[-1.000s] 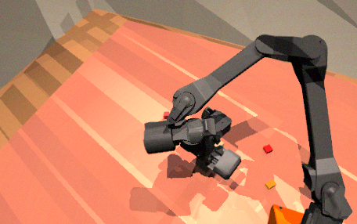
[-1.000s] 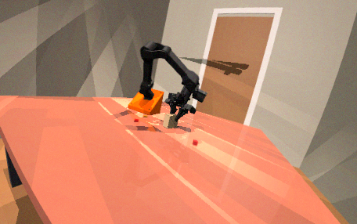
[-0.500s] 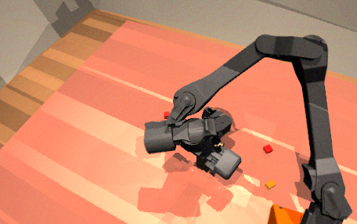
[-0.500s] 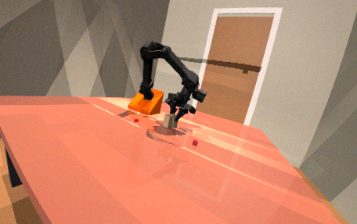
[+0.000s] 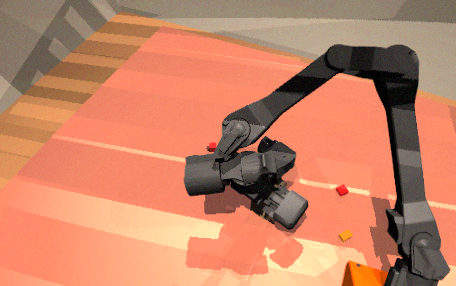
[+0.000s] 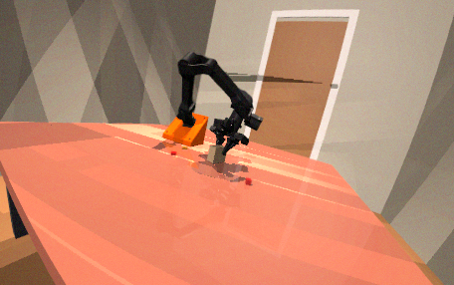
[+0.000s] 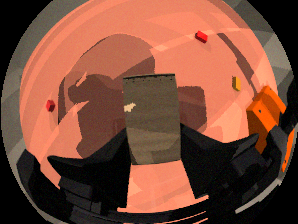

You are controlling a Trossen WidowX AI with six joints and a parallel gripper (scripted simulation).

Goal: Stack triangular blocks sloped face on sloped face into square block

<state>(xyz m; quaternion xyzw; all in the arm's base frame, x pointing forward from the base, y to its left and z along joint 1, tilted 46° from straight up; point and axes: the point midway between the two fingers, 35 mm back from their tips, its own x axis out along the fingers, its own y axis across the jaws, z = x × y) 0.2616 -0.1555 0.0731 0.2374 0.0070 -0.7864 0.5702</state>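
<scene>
The tan triangular block lies 1 cm to the left of my gripper tip and 1 cm above it. The rest, counted from my gripper tip: small yellow cube: 18 cm behind, 3 cm to the left, 3 cm below.
</scene>
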